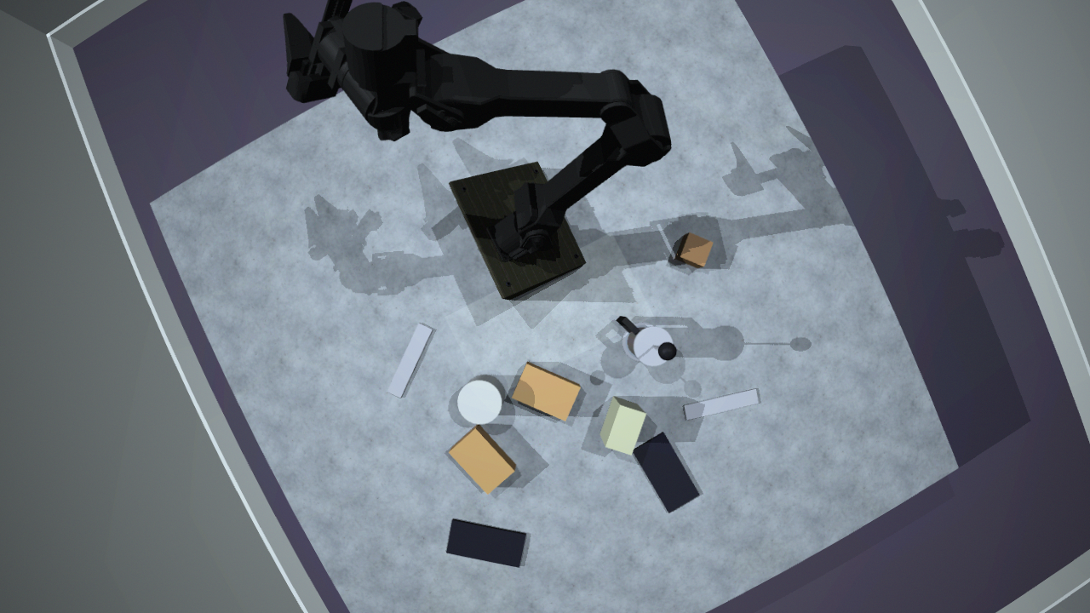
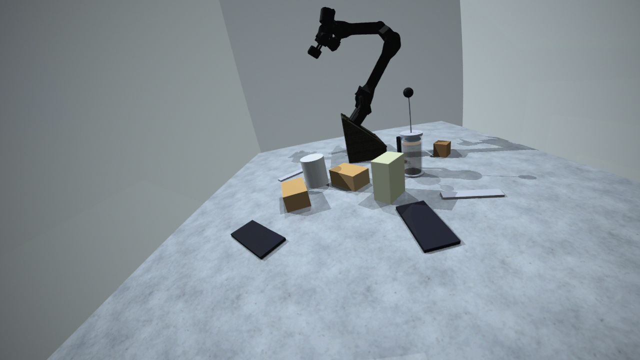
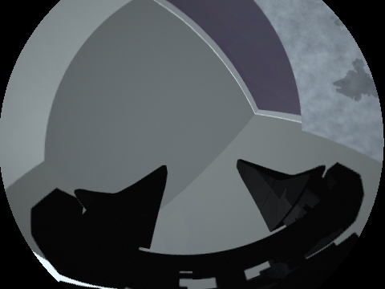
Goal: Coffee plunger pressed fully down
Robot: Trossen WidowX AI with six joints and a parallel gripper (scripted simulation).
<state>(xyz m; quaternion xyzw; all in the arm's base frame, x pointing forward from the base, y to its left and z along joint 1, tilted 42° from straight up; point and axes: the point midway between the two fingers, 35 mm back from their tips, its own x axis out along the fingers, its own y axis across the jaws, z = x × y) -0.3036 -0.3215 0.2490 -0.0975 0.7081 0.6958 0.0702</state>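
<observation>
The coffee press is 59 cm ahead of my gripper tip, 22 cm to the left of it and 43 cm below it. Also, from my gripper tip: white cylinder 55 cm ahead, 10 cm to the right, 50 cm below; then tan cube 49 cm ahead, 39 cm to the left, 53 cm below.
</observation>
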